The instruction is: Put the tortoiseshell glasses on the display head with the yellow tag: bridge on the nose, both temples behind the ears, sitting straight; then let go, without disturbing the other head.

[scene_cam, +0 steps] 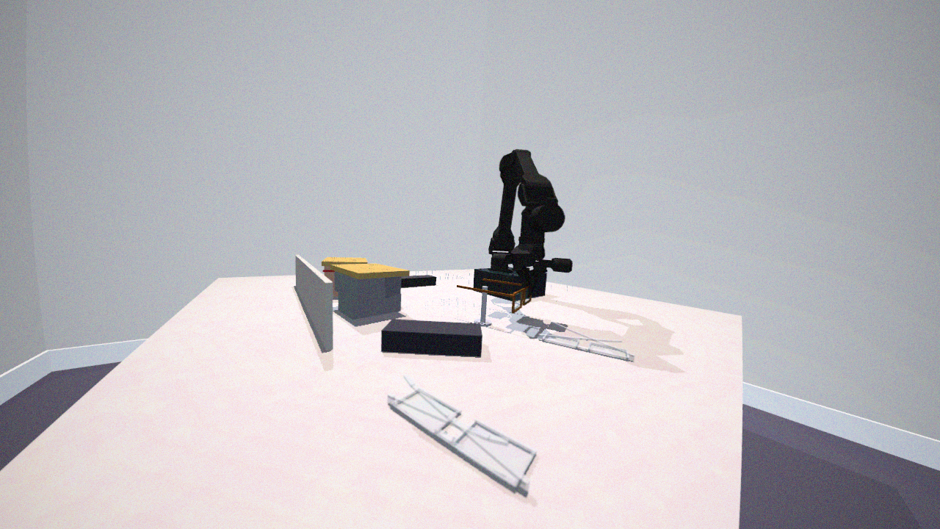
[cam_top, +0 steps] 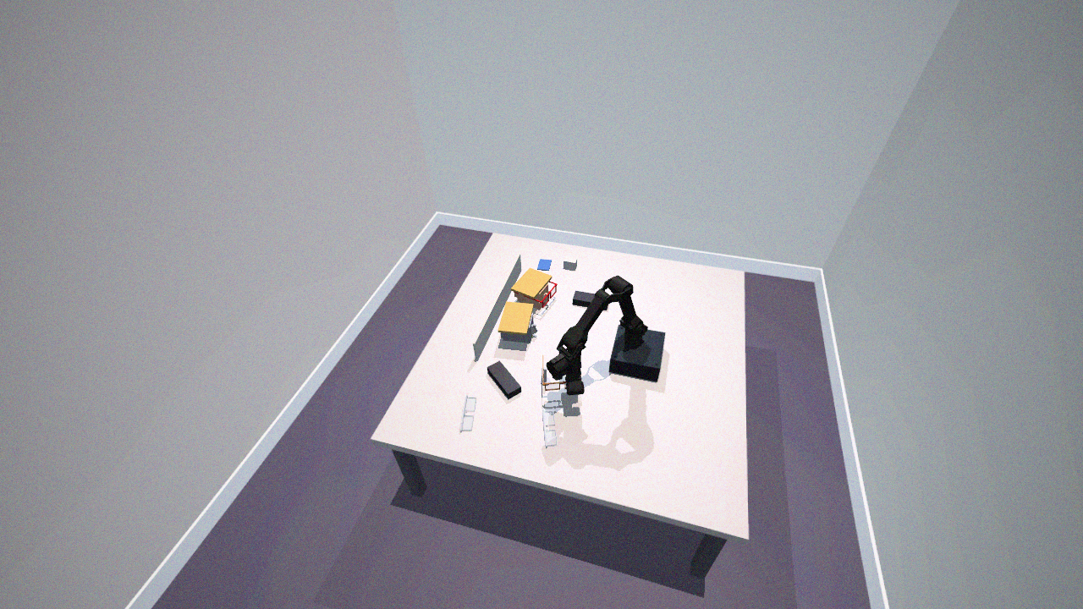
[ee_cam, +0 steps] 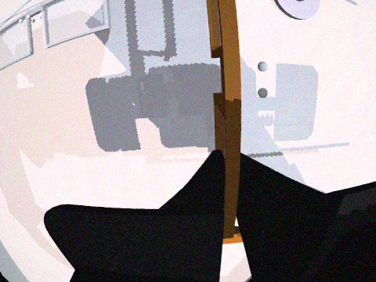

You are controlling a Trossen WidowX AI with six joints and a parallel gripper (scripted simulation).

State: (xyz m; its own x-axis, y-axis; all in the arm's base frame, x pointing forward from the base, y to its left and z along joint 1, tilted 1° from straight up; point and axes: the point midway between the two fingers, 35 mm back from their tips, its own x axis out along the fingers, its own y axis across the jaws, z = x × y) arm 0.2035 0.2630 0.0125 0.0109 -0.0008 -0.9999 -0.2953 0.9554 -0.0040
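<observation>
Now: gripper tip 120 mm short of the thin post, 40 mm to the left of it and 30 mm above it. The rest, counted from my gripper tip: blue tag 740 mm to the right, 280 mm ahead, 50 mm below; grey wall panel 400 mm ahead, 380 mm to the right; grey display head 260 mm to the right, 260 mm ahead.
</observation>
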